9 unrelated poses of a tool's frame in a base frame.
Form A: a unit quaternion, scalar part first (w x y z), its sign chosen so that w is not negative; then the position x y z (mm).
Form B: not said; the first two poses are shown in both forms.
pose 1, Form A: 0.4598 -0.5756 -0.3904 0.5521 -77 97 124
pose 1, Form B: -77 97 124 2.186 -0.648 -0.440 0.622
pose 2, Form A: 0.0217 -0.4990 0.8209 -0.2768 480 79 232
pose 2, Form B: 480 79 232 3.098 -0.499 0.821 -0.277
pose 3, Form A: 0.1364 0.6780 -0.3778 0.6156 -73 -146 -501
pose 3, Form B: -73 -146 -501 2.868 0.684 -0.381 0.621
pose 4, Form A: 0.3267 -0.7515 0.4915 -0.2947 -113 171 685
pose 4, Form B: -113 171 685 2.476 -0.795 0.520 -0.312
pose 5, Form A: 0.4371 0.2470 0.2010 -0.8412 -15 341 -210
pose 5, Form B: -15 341 -210 2.237 0.275 0.223 -0.935
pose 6, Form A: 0.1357 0.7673 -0.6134 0.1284 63 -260 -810
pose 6, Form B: 63 -260 -810 2.869 0.774 -0.619 0.130
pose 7, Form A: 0.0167 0.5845 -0.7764 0.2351 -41 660 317
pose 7, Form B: -41 660 317 3.108 0.585 -0.777 0.235
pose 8, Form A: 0.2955 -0.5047 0.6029 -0.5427 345 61 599
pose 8, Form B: 345 61 599 2.542 -0.528 0.631 -0.568
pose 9, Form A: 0.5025 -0.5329 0.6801 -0.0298 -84 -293 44
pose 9, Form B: -84 -293 44 2.089 -0.616 0.787 -0.034
